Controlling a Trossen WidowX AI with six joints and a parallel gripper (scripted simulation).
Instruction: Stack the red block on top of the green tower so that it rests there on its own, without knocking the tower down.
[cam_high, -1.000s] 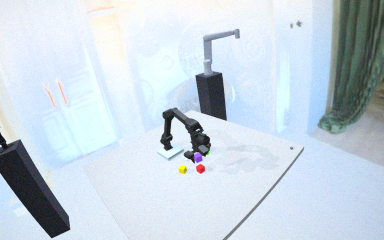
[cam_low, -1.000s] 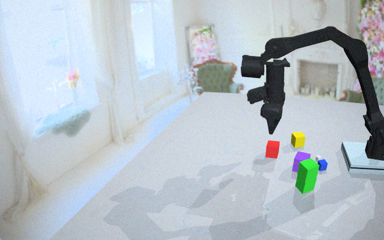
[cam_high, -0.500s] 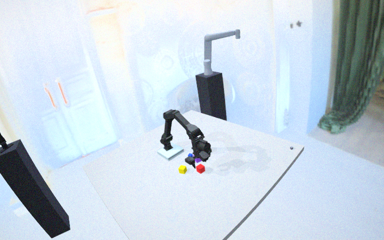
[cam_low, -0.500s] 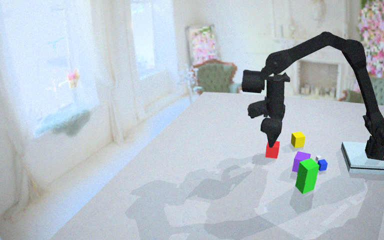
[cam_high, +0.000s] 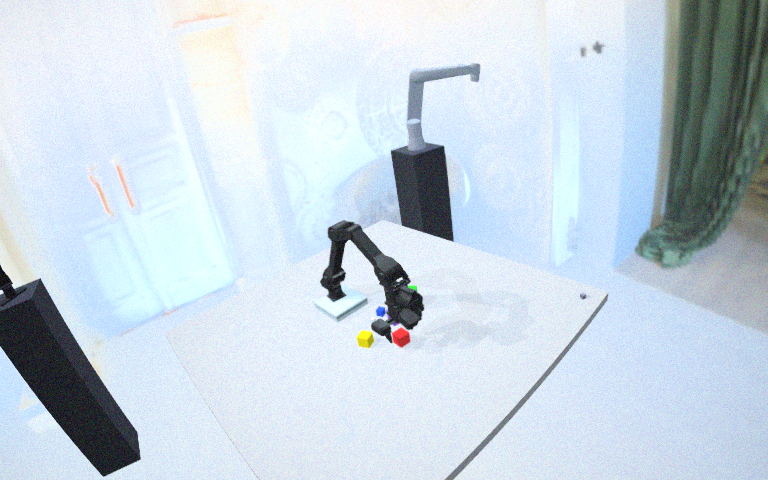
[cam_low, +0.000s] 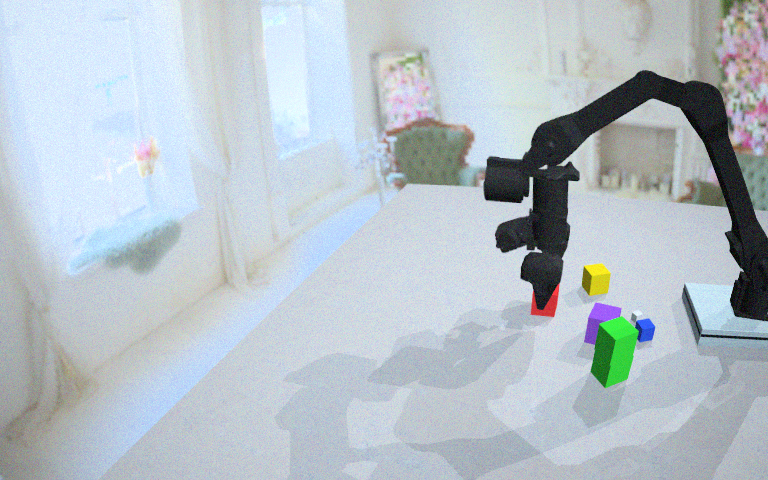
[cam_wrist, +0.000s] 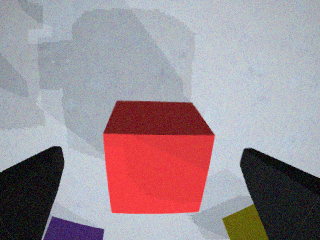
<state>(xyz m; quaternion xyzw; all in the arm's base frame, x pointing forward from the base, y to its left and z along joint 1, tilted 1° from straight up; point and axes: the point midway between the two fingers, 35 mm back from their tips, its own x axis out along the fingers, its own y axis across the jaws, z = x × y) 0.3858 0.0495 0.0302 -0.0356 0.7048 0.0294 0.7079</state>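
Right now my gripper tip is 1 cm above the red block. Also, from my gripper tip: tiny white cube: 17 cm behind, 2 cm below, 1 cm to the right; then purple block: 12 cm behind, 5 cm to the left, 1 cm below; then yellow block: 10 cm to the right, 8 cm behind, 1 cm below.
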